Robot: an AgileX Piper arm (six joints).
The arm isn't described. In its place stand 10 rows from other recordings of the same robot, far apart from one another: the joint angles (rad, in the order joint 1, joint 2, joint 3, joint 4, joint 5, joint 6), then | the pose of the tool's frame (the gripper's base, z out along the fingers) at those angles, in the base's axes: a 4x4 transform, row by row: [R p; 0 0 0 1], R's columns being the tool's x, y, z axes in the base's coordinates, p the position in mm.
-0.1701 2.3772 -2.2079 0.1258 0.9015 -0.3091 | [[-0.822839, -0.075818, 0.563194, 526.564], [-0.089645, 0.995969, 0.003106, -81.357], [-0.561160, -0.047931, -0.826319, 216.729], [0, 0, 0, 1]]
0.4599 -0.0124 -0.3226 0.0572 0.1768 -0.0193 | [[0.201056, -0.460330, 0.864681, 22.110], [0.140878, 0.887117, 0.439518, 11.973], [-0.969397, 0.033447, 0.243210, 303.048], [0, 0, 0, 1]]
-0.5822 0.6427 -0.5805 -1.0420 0.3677 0.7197 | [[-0.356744, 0.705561, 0.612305, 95.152], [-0.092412, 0.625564, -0.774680, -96.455], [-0.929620, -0.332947, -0.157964, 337.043], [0, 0, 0, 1]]
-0.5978 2.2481 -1.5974 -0.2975 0.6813 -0.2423 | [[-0.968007, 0.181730, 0.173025, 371.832], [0.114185, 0.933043, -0.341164, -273.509], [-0.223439, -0.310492, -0.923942, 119.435], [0, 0, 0, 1]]
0.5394 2.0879 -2.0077 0.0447 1.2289 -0.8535 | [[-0.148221, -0.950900, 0.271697, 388.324], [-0.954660, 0.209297, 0.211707, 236.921], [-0.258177, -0.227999, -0.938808, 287.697], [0, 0, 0, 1]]
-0.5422 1.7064 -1.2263 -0.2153 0.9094 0.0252 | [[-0.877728, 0.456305, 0.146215, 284.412], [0.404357, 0.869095, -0.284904, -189.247], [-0.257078, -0.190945, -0.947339, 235.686], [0, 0, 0, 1]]
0.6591 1.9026 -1.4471 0.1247 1.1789 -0.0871 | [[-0.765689, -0.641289, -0.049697, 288.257], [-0.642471, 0.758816, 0.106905, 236.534], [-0.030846, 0.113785, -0.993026, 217.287], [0, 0, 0, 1]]
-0.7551 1.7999 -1.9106 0.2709 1.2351 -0.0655 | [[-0.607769, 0.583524, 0.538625, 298.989], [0.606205, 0.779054, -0.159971, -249.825], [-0.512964, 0.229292, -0.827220, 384.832], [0, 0, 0, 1]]
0.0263 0.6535 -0.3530 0.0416 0.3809 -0.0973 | [[-0.556146, -0.071841, 0.827974, 124.311], [-0.073288, 0.996615, 0.037247, 4.678], [-0.827847, -0.039966, -0.559529, 242.841], [0, 0, 0, 1]]
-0.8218 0.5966 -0.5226 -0.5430 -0.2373 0.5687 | [[0.171421, 0.640111, 0.748915, 94.377], [-0.128720, 0.768202, -0.627133, -85.278], [-0.976753, 0.011103, 0.214082, 358.382], [0, 0, 0, 1]]
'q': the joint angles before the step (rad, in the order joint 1, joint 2, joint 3, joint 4, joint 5, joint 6). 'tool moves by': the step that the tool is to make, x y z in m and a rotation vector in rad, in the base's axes. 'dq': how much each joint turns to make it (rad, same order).
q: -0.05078 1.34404 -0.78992 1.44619 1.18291 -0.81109
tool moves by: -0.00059 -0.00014 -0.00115 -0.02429 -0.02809 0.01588
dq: 0.00001 -0.00001 -0.00001 -0.01547 0.00000 -0.03190
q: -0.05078 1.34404 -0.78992 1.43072 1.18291 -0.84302
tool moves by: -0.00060 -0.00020 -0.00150 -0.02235 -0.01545 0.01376
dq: 0.00000 0.00060 -0.00001 -0.01834 0.00001 -0.01874
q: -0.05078 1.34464 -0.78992 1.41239 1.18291 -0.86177
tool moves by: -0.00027 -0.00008 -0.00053 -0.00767 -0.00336 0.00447
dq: 0.00002 0.00001 -0.00001 -0.00714 -0.00001 -0.00410
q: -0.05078 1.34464 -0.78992 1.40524 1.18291 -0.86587
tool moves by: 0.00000 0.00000 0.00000 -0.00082 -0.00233 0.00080
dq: 0.00000 0.00000 0.00000 -0.00001 0.00000 -0.00259
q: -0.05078 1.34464 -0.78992 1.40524 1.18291 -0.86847
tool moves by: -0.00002 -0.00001 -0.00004 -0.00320 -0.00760 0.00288
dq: -0.00001 0.00001 -0.00002 -0.00061 0.00002 -0.00848
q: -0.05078 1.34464 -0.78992 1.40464 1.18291 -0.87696
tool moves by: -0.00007 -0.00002 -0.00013 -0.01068 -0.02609 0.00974
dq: 0.00000 -0.00001 0.00003 -0.00170 0.00000 -0.02915
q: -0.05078 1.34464 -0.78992 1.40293 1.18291 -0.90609
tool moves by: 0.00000 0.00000 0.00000 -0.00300 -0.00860 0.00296
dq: 0.00000 0.00000 0.00000 0.00000 0.00001 -0.00958
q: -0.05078 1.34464 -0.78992 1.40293 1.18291 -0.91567
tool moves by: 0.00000 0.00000 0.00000 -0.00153 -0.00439 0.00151
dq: 0.00000 0.00000 0.00000 0.00000 0.00000 -0.00489
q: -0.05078 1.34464 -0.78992 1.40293 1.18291 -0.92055
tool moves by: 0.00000 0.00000 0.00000 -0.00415 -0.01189 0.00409
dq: 0.00000 0.00000 0.00000 0.00000 0.00001 -0.01325
